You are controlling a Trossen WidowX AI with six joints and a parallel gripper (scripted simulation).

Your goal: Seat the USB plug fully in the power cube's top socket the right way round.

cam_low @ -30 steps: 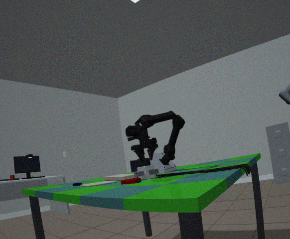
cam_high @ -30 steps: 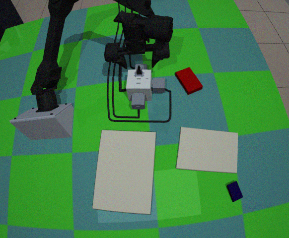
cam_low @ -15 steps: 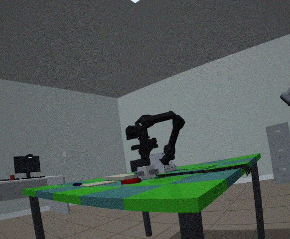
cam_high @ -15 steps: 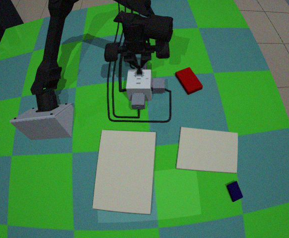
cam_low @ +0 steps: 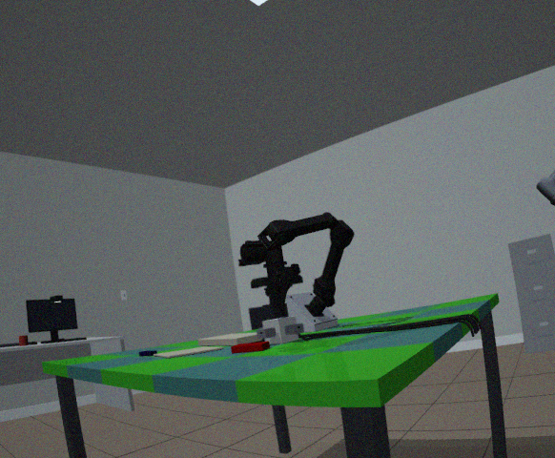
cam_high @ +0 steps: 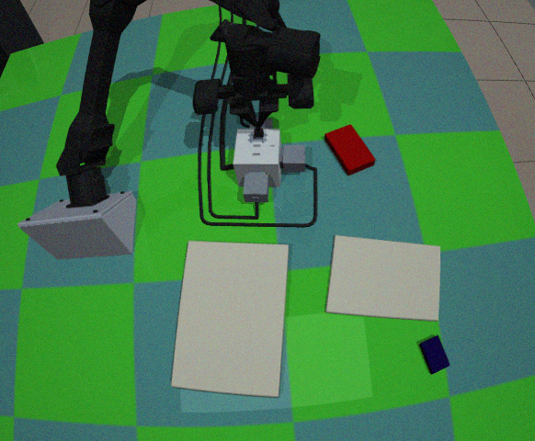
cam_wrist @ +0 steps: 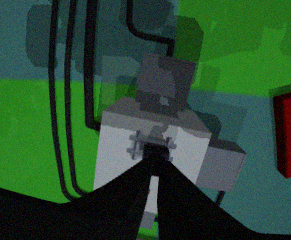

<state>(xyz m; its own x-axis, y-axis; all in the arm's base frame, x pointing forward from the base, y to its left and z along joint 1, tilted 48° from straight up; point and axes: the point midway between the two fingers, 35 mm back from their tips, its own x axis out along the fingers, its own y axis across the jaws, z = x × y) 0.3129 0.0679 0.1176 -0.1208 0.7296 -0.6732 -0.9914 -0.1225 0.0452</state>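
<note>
Right now the USB socket is 40 mm below my gripper tip. From my gripper tip the other things lie so: blue block 370 mm to the right, 300 mm ahead, 100 mm below; then dark USB plug 20 mm below; then red block 160 mm ahead, 100 mm below, 20 mm to the left.
</note>
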